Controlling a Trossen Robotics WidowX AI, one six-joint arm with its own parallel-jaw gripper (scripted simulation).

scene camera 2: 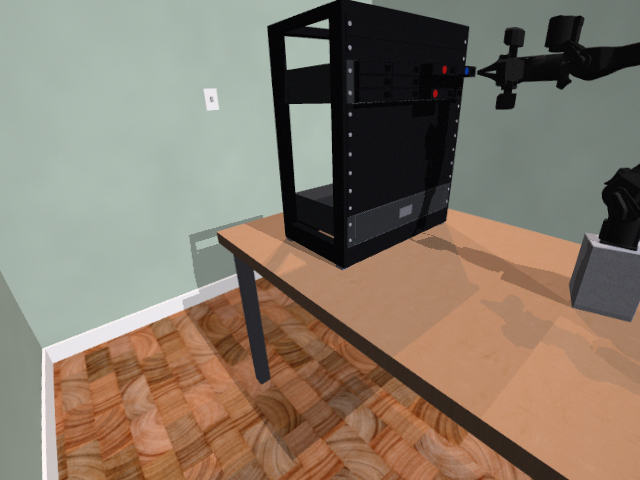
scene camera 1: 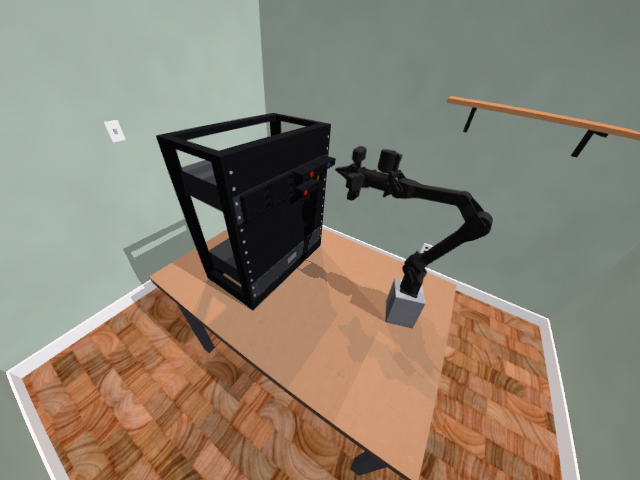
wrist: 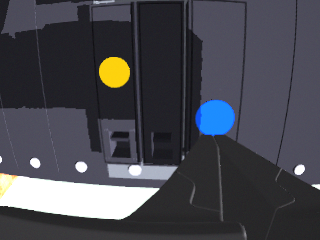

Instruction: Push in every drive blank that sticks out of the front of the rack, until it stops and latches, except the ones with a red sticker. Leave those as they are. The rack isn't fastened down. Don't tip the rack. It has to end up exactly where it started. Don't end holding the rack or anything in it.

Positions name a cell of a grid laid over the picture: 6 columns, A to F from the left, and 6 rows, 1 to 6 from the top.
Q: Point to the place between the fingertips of my gripper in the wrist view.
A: D4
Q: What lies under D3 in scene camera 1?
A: My gripper.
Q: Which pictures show my gripper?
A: Scene camera 2, scene camera 1 and the wrist view: all of them.
